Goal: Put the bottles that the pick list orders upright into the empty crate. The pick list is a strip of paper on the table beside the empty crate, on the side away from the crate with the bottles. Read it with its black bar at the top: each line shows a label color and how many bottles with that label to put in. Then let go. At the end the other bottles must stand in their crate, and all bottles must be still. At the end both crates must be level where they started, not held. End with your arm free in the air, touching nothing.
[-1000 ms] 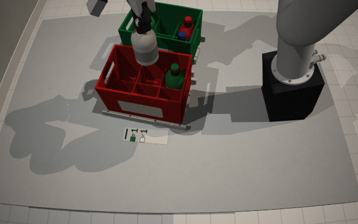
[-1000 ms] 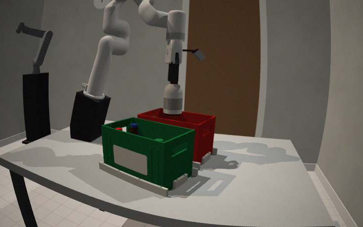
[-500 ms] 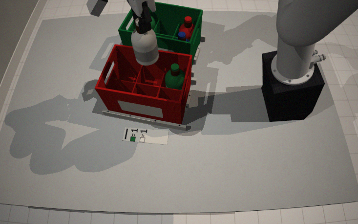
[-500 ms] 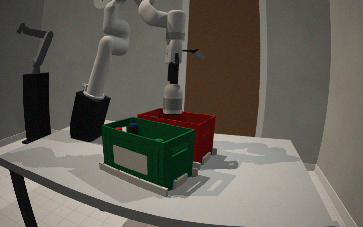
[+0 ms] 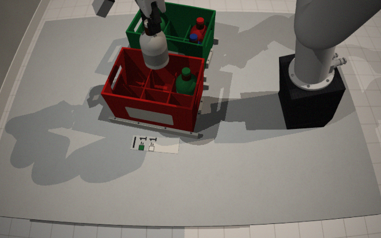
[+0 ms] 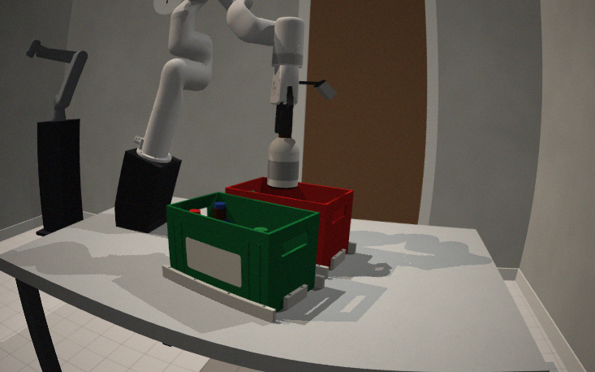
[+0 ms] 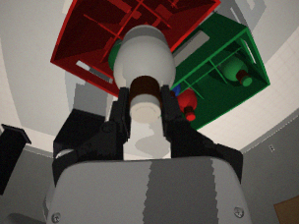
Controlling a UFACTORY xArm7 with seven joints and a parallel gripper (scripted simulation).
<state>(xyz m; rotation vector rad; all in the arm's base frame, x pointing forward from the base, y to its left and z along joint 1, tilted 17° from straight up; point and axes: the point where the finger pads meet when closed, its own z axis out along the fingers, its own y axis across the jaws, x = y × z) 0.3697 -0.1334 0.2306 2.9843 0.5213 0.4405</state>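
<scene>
Now: the white-capped bottle 70 mm below my hand. Round my hand: red crate: 250 mm below, 40 mm to the left, 20 mm ahead; green crate: 250 mm below, 190 mm to the right, 60 mm behind; blue bottle: 250 mm below, 120 mm behind, 110 mm to the right.
</scene>
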